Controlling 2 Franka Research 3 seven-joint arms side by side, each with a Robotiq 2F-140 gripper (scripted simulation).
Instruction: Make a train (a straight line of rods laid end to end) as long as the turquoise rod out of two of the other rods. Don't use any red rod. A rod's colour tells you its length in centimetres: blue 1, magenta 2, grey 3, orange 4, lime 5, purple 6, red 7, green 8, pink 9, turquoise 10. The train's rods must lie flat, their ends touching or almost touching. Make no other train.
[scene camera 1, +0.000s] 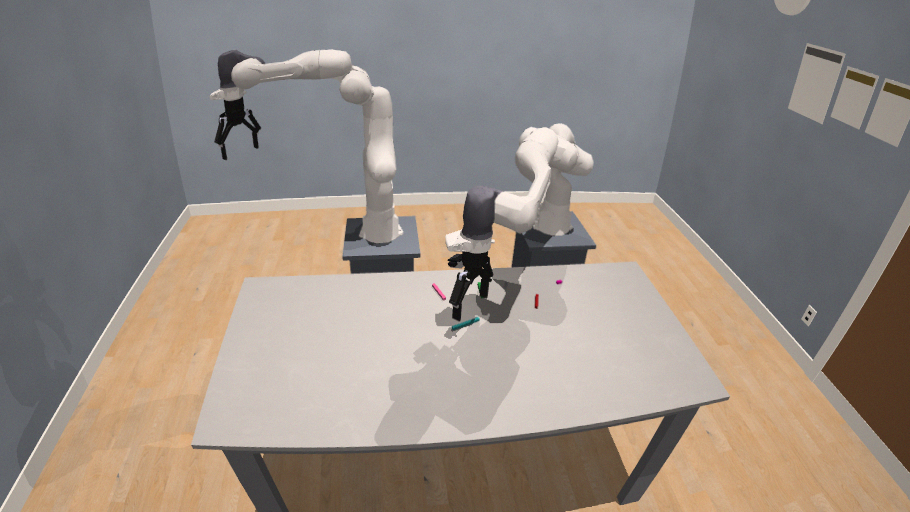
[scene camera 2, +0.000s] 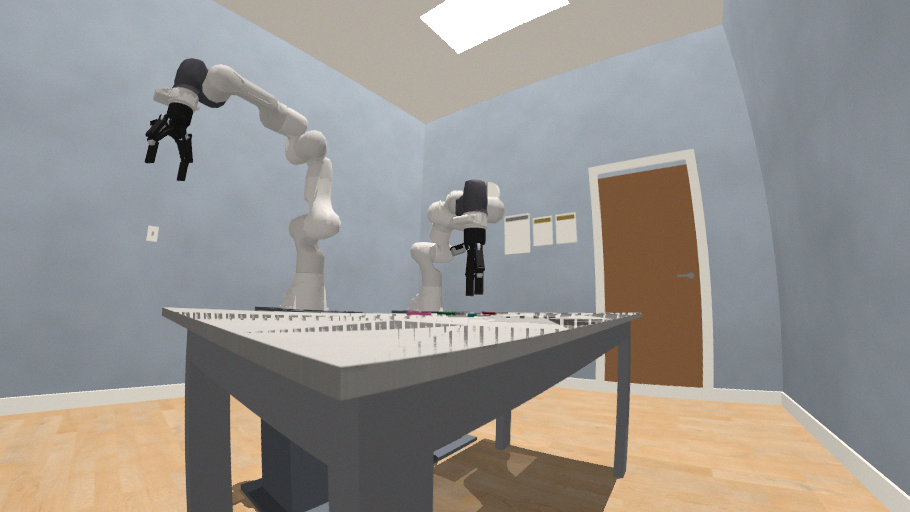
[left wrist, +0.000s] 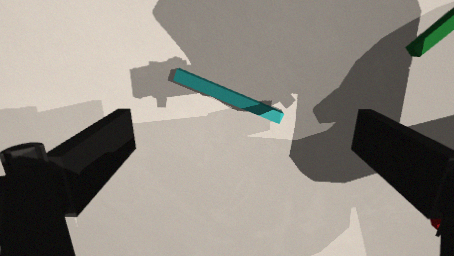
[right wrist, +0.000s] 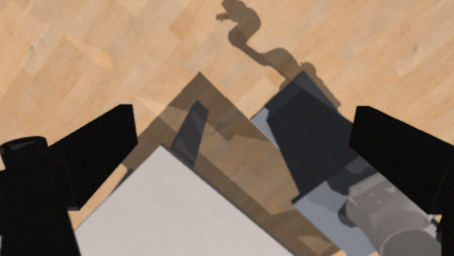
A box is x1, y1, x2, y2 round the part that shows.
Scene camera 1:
my left gripper: [449, 251, 492, 320]
my right gripper: [214, 97, 260, 159]
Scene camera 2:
my left gripper: [464, 227, 485, 295]
my right gripper: [145, 102, 192, 180]
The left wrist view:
my left gripper: [0, 109, 453, 255]
turquoise rod: [173, 68, 283, 123]
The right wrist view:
my right gripper: [0, 104, 453, 255]
